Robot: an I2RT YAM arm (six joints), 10 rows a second.
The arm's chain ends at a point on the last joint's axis. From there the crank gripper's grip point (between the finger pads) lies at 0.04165 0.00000 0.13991 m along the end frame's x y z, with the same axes.
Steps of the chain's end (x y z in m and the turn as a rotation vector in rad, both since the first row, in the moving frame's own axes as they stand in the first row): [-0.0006 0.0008 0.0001 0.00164 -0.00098 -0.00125]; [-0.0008 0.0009 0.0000 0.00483 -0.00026 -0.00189]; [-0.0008 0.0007 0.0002 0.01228 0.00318 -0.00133]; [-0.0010 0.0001 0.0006 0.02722 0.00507 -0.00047]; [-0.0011 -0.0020 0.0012 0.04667 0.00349 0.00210]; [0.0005 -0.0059 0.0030 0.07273 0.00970 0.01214]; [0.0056 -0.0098 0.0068 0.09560 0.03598 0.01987]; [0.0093 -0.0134 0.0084 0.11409 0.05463 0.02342]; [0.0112 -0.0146 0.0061 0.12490 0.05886 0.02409]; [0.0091 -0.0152 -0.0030 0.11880 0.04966 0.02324]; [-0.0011 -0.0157 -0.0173 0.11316 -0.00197 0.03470]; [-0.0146 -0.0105 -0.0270 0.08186 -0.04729 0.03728]
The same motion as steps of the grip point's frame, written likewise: [-0.0007 0.0005 0.0001 0.00164 -0.00098 -0.00125]; [-0.0008 0.0001 0.0000 0.00483 -0.00026 -0.00189]; [-0.0004 -0.0011 0.0001 0.01228 0.00318 -0.00133]; [-0.0003 -0.0037 0.0003 0.02722 0.00507 -0.00047]; [-0.0006 -0.0084 0.0009 0.04667 0.00349 0.00210]; [0.0019 -0.0155 0.0022 0.07273 0.00970 0.01214]; [0.0107 -0.0222 0.0046 0.09560 0.03598 0.01987]; [0.0170 -0.0281 0.0051 0.11409 0.05463 0.02342]; [0.0195 -0.0308 0.0024 0.12490 0.05886 0.02409]; [0.0162 -0.0306 -0.0062 0.11880 0.04966 0.02324]; [-0.0011 -0.0301 -0.0180 0.11316 -0.00197 0.03470]; [-0.0211 -0.0206 -0.0256 0.08186 -0.04729 0.03728]
